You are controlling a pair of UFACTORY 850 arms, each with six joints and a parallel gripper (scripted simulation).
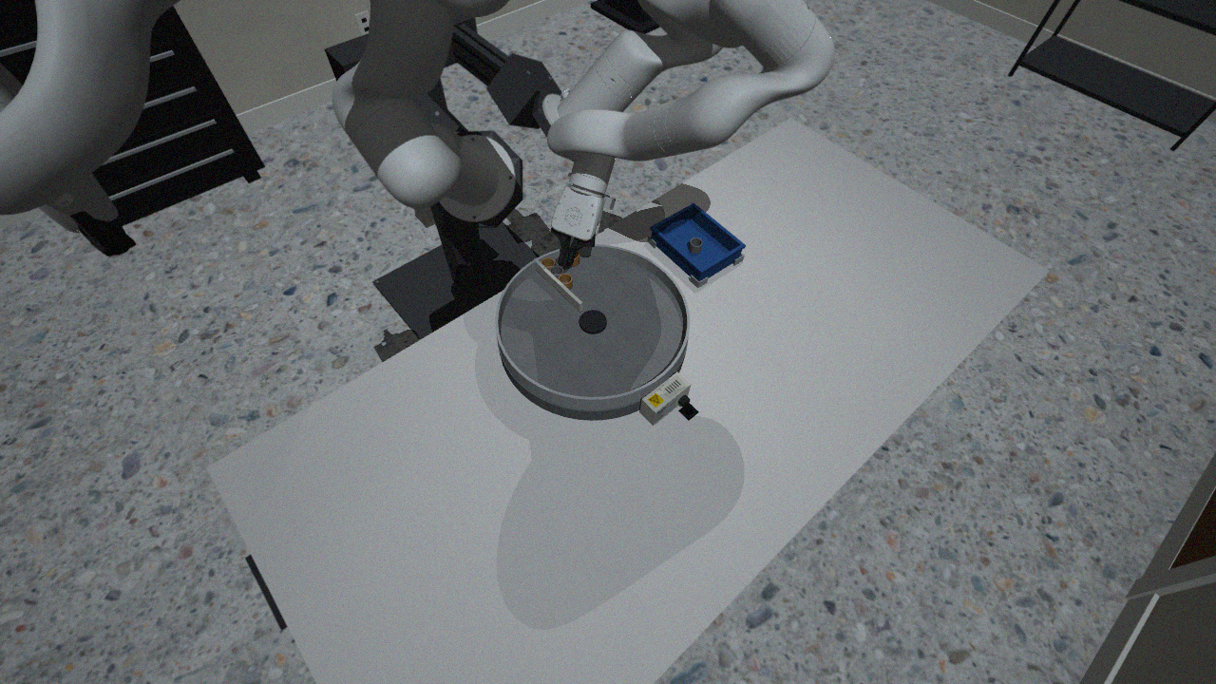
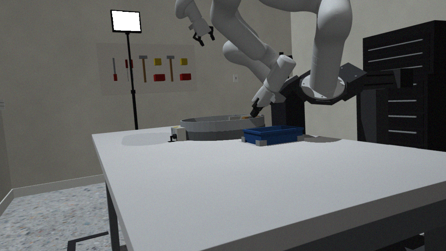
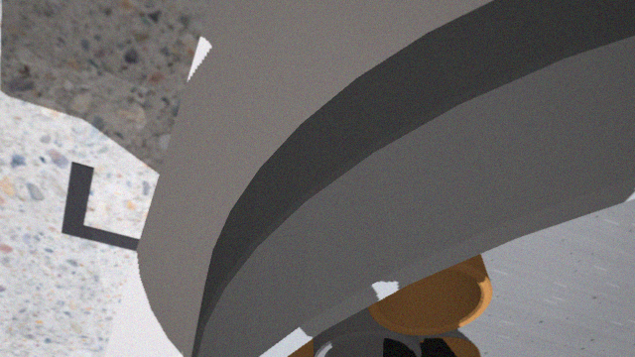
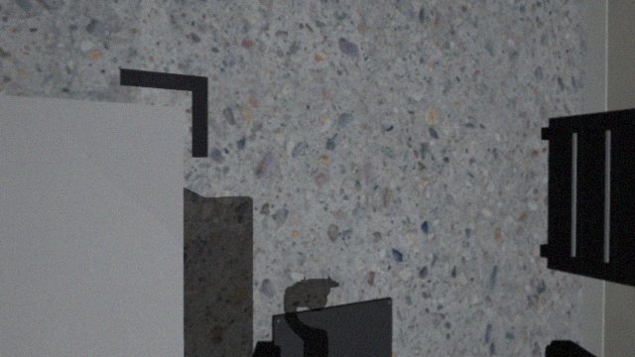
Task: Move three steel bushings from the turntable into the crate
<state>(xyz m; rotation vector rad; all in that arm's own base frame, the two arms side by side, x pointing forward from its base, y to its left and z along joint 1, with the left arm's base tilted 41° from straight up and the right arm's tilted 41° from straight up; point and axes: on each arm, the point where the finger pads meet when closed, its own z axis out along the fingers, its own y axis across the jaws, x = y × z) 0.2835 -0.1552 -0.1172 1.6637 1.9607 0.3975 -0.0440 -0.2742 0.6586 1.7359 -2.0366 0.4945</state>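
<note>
The blue crate lies 12 cm ahead of my left hand, 31 cm to the left of it and 7 cm below it.
</note>
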